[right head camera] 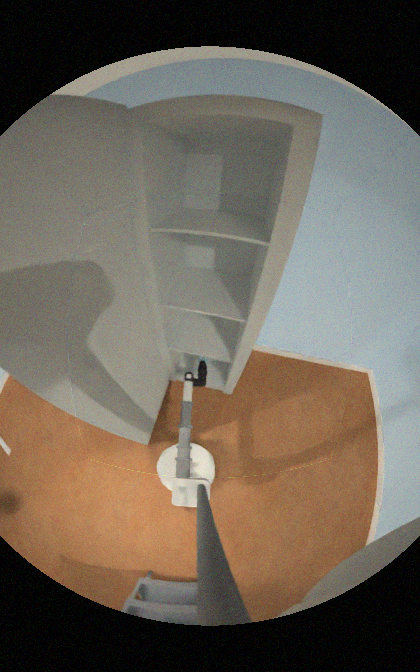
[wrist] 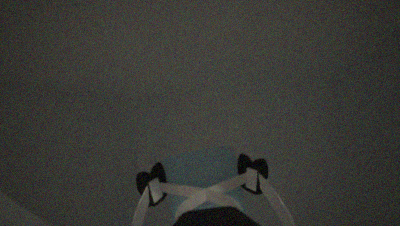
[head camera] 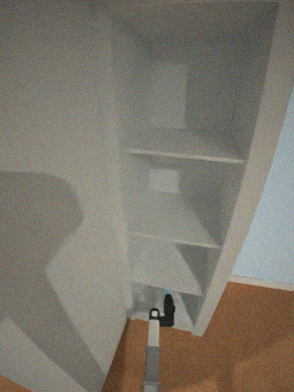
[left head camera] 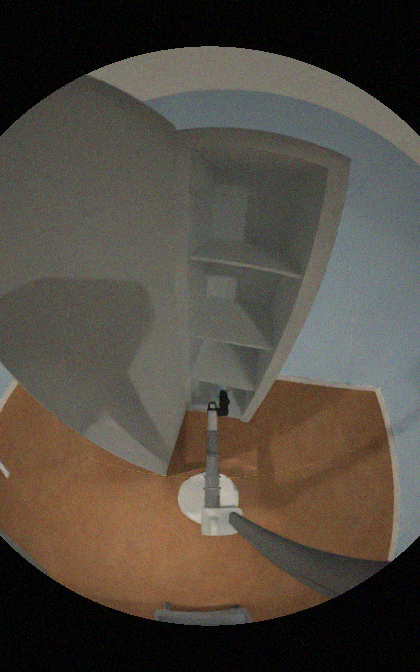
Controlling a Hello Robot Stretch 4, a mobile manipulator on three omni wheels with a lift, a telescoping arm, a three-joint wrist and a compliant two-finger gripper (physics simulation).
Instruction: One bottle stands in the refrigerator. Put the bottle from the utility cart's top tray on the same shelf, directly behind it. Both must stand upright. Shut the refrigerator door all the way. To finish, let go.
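Places are measured from the robot's base along level axes (x ahead, y left, z up), in centimetres.
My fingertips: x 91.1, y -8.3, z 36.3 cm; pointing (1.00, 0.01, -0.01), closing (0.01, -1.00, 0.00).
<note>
Behind a point stands the place of what it marks.
My gripper point(wrist: 202, 171) {y -8.3, x 91.1, z 36.3 cm} is shut on a light blue bottle point(wrist: 200, 160) {y -8.3, x 85.0, z 38.7 cm}, whose sides lie between the two black fingertips in the wrist view. In the head views my black wrist point(head camera: 169, 309) {y -8.4, x 63.8, z 44.4 cm} point(left head camera: 224, 403) {y -8.7, x 63.5, z 42.3 cm} point(right head camera: 202, 373) reaches into the lowest compartment of the refrigerator point(head camera: 260, 145) {y -31.0, x 67.3, z 136.7 cm} point(left head camera: 306, 300) {y -32.8, x 66.9, z 121.5 cm} point(right head camera: 290, 200). The lowest shelf board point(head camera: 172, 287) {y -9.9, x 74.6, z 50.1 cm} hides the fingers and most of the held bottle. Whether the bottle touches the compartment floor is hidden. The other bottle cannot be made out. The refrigerator door point(head camera: 50, 125) {y 25.1, x 51.2, z 144.8 cm} point(left head camera: 100, 200) {y 27.1, x 40.9, z 154.1 cm} point(right head camera: 70, 200) stands wide open on the left.
The arm point(head camera: 152, 365) {y -0.1, x 34.5, z 47.4 cm} point(left head camera: 212, 465) {y -0.2, x 21.2, z 47.8 cm} point(right head camera: 184, 440) stretches forward from the round white base point(left head camera: 190, 500) {y 11.6, x -1.9, z 18.7 cm} point(right head camera: 200, 462), just right of the open door's lower edge. The grey utility cart point(left head camera: 202, 617) point(right head camera: 162, 610) stands behind the base. Blue walls point(left head camera: 350, 300) {y -104.9, x 109.7, z 105.4 cm} point(right head camera: 360, 250) stand to the right.
</note>
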